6 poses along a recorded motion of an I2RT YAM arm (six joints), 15 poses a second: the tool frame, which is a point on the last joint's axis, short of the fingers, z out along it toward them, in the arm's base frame.
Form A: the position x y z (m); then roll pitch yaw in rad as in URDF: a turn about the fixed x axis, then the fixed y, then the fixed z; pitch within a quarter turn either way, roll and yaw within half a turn.
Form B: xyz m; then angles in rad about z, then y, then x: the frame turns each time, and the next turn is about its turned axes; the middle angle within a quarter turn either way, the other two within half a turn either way. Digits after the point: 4 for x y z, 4 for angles.
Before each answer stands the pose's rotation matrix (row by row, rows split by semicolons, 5 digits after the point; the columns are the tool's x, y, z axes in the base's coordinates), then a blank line. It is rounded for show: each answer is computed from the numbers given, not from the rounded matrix.
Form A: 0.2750 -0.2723 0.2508 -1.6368 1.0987 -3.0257
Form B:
-0.45170 0.87509 0.17373; -0.05258 0.16827 -0.98434; -0.89062 -0.45376 -0.02999

0.2750 -0.2723 0.2508 -3.0257 1.0987 -1.6368
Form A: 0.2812 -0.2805 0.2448 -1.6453 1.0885 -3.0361
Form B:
-0.46124 0.87073 0.17058; -0.04884 0.16705 -0.98474; -0.88593 -0.46253 -0.03452

0.2812 -0.2805 0.2448 -3.0361 1.0885 -1.6453
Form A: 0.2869 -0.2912 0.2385 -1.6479 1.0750 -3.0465
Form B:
-0.47358 0.86570 0.16211; -0.04517 0.15995 -0.98609; -0.87959 -0.47432 -0.03664

0.2869 -0.2912 0.2385 -3.0465 1.0750 -1.6479
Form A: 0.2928 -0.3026 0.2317 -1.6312 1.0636 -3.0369
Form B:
-0.48307 0.86143 0.15679; -0.05076 0.15122 -0.98720; -0.87411 -0.48484 -0.02932

0.2928 -0.3026 0.2317 -3.0369 1.0636 -1.6312
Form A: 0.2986 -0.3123 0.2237 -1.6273 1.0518 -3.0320
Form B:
-0.49303 0.85555 0.15794; -0.05425 0.15095 -0.98705; -0.86832 -0.49522 -0.02801

0.2986 -0.3123 0.2237 -3.0320 1.0518 -1.6273
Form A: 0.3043 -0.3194 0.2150 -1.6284 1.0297 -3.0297
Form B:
-0.51186 0.84394 0.16051; -0.05751 0.15276 -0.98659; -0.85714 -0.51422 -0.02965

0.3043 -0.3194 0.2150 -3.0297 1.0297 -1.6284
